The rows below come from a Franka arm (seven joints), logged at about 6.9 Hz.
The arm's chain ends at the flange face. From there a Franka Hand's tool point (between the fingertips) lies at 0.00 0.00 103.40 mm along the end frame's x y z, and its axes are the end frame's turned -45 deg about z.
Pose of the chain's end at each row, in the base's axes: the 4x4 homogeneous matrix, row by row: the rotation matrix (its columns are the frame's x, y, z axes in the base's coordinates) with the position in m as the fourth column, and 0 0 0 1 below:
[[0.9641, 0.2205, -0.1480, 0.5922], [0.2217, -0.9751, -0.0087, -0.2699], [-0.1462, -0.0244, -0.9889, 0.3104], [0, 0, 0, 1]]
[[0.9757, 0.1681, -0.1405, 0.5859], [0.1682, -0.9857, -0.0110, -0.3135], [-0.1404, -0.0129, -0.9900, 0.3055], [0, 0, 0, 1]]
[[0.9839, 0.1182, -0.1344, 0.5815], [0.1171, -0.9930, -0.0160, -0.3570], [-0.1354, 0.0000, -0.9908, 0.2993], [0, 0, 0, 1]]
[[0.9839, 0.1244, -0.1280, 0.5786], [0.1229, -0.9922, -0.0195, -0.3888], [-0.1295, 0.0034, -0.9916, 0.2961], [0, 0, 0, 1]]
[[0.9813, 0.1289, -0.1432, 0.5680], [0.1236, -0.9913, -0.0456, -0.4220], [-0.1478, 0.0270, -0.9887, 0.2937], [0, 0, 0, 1]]
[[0.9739, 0.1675, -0.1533, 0.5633], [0.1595, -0.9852, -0.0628, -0.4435], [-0.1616, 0.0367, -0.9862, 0.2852], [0, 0, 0, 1]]
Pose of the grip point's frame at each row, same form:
[[0.5258, 0.8376, -0.1480, 0.5769], [0.8463, -0.5327, -0.0087, -0.2708], [-0.0861, -0.1206, -0.9889, 0.2081], [0, 0, 0, 1]]
[[0.5711, 0.8088, -0.1405, 0.5714], [0.8159, -0.5781, -0.0110, -0.3146], [-0.0902, -0.1084, -0.9900, 0.2031], [0, 0, 0, 1]]
[[0.6121, 0.7793, -0.1344, 0.5676], [0.7850, -0.6194, -0.0160, -0.3587], [-0.0957, -0.0957, -0.9908, 0.1969], [0, 0, 0, 1]]
[[0.6078, 0.7837, -0.1280, 0.5654], [0.7885, -0.6147, -0.0195, -0.3908], [-0.0940, -0.0892, -0.9916, 0.1936], [0, 0, 0, 1]]
[[0.6027, 0.7850, -0.1432, 0.5532], [0.7884, -0.6136, -0.0456, -0.4267], [-0.1236, -0.0854, -0.9887, 0.1915], [0, 0, 0, 1]]
[[0.5702, 0.8071, -0.1533, 0.5474], [0.8094, -0.5839, -0.0628, -0.4500], [-0.1402, -0.0883, -0.9862, 0.1832], [0, 0, 0, 1]]

